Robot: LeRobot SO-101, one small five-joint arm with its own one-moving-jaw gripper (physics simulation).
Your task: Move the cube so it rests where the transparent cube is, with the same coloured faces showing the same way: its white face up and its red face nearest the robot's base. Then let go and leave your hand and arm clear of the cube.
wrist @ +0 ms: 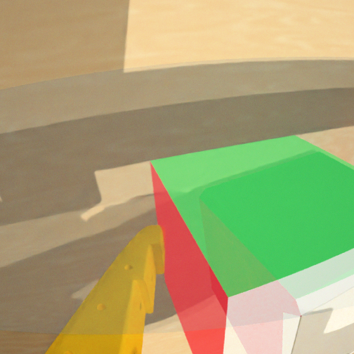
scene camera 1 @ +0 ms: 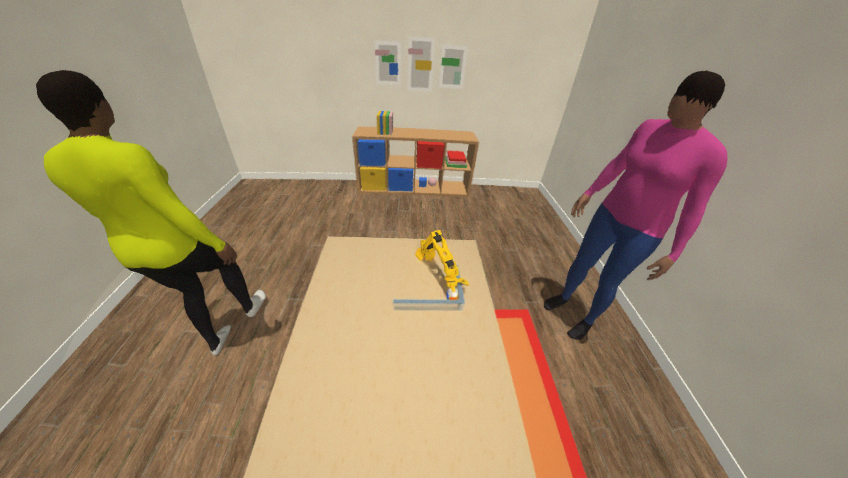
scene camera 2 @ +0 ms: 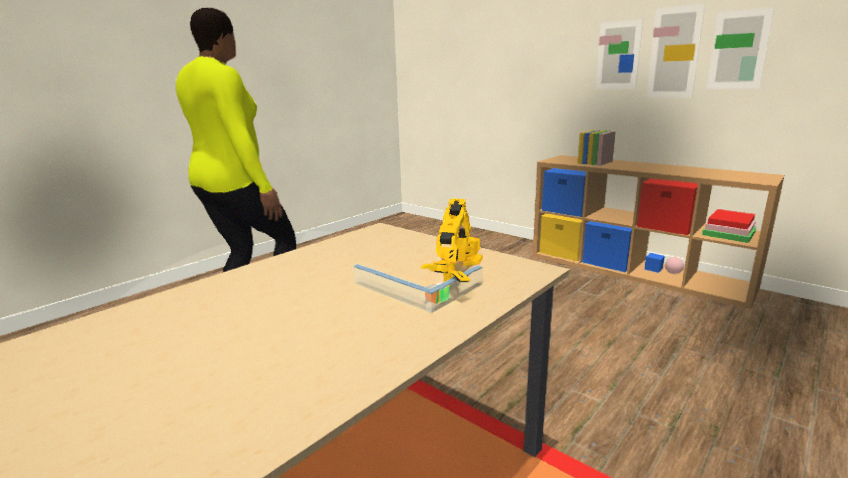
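Seen in the pictures: hand, its tool point: [scene camera 1: 452, 292]; arm's base, origin of its link: [scene camera 1: 425, 257] [scene camera 2: 462, 262].
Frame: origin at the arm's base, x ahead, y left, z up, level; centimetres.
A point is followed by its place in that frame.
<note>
The cube [scene camera 1: 453, 293] [scene camera 2: 431, 296] [wrist: 285, 215] stands by the inner corner of a low wall. White shows on top in scene camera 1, orange and green on its sides in scene camera 2. In the wrist view, the transparent cube [wrist: 220, 172] overlaps it, with their outlines slightly offset. Red shows on the side beside the jaw; whether it is nearest the base is hard to tell. My gripper [scene camera 1: 459, 286] {x 25.1, y 12.2, z 0.6 cm} [scene camera 2: 456, 280] is low at the cube and open. In the wrist view one notched jaw shows close beside the red side; the moving jaw is out of that picture.
A low see-through wall with blue top edges [scene camera 1: 421, 301] {x 34.4, y -3.3, z 6.0 cm} [scene camera 2: 391, 278] {x 34.8, y 0.8, z 6.0 cm} forms an L around the cube's far and outer sides, seen from the base. The wooden table [scene camera 1: 380, 385] {x 68.7, y -18.9, z 0.0 cm} [scene camera 2: 178, 356] {x 89.0, y -16.1, z 0.0 cm} has its side edge near the wall's corner. Two people stand beside the table.
</note>
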